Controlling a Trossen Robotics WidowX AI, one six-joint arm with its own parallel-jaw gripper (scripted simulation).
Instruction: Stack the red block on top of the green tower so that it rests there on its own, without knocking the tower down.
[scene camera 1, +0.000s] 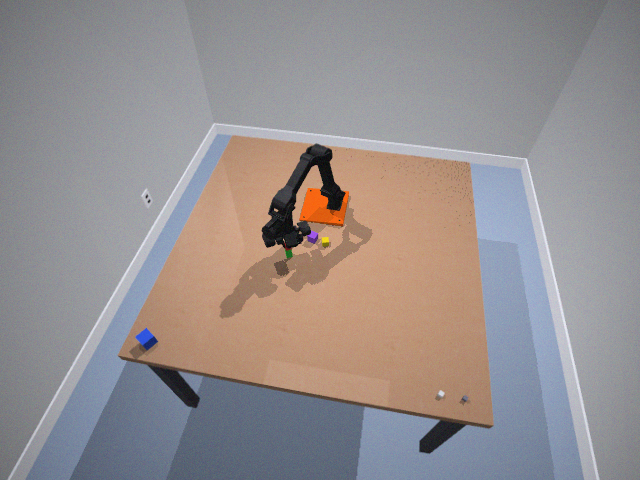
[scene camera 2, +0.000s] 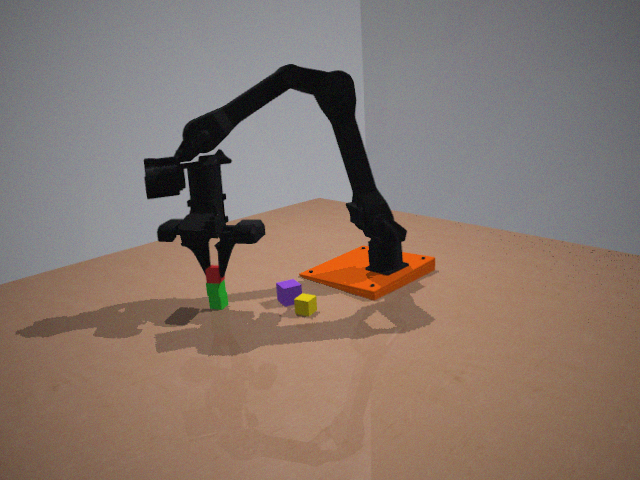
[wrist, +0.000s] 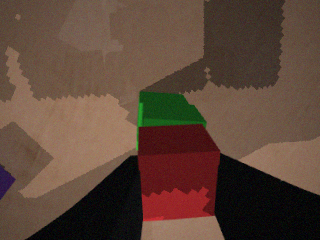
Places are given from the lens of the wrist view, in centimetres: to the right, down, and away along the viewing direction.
my gripper (wrist: 173, 164): 1, 2, 10
red block (wrist: 178, 163): 1, 1, 8
